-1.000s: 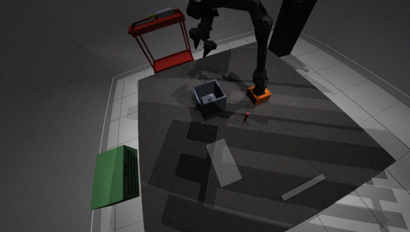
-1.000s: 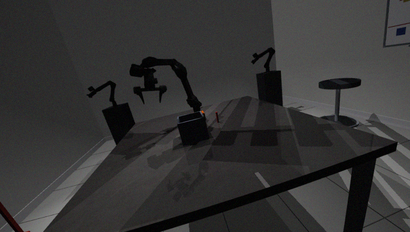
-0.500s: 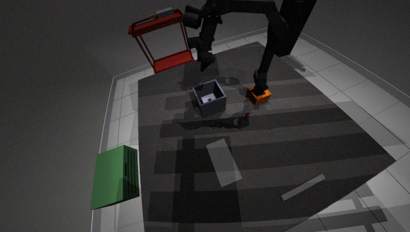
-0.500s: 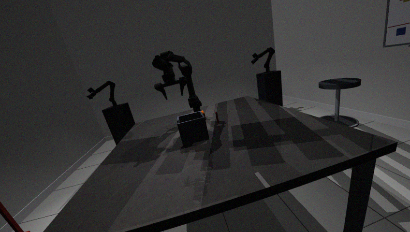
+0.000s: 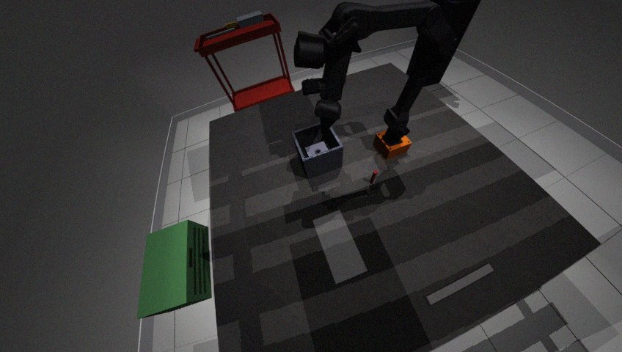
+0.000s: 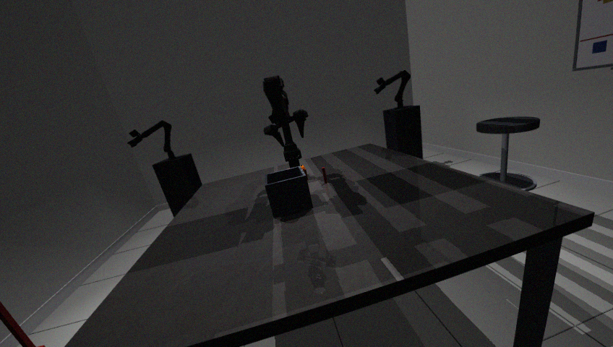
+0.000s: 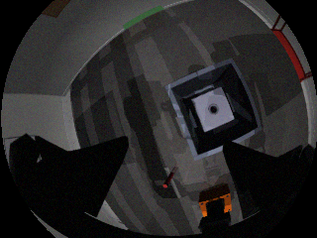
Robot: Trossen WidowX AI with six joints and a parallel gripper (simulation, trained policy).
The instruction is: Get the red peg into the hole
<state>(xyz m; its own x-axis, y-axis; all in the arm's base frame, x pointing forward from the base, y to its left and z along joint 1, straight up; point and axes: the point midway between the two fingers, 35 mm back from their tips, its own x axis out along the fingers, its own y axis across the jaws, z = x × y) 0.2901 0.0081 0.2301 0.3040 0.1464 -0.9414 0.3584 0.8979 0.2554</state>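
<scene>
My gripper tip is 150 mm past the red peg, 120 mm to the right of it and 220 mm above it. The rest, counted from my gripper tip: plate (20 mm ahead, 70 mm to the right, 210 mm below).
</scene>
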